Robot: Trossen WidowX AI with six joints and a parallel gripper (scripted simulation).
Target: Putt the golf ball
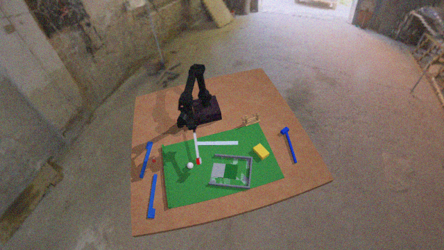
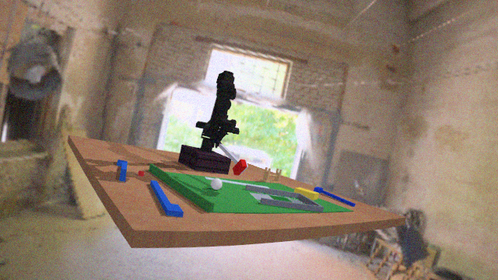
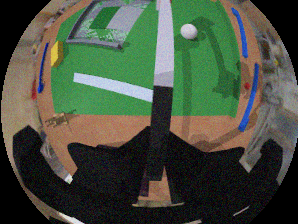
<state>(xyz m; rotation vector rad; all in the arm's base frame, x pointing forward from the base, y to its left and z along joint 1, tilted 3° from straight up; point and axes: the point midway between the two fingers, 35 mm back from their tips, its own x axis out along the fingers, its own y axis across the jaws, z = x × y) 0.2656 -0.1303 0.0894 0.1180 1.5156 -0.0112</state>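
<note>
My gripper tip is 6 cm short of the white bar, 12 cm to the right of it and 13 cm above it. Also, from my gripper tip: red putter: 12 cm ahead, 1 cm to the right; small red cube: 8 cm ahead, 34 cm to the right, 13 cm below; white golf ball: 19 cm ahead, 9 cm to the right, 11 cm below.
</note>
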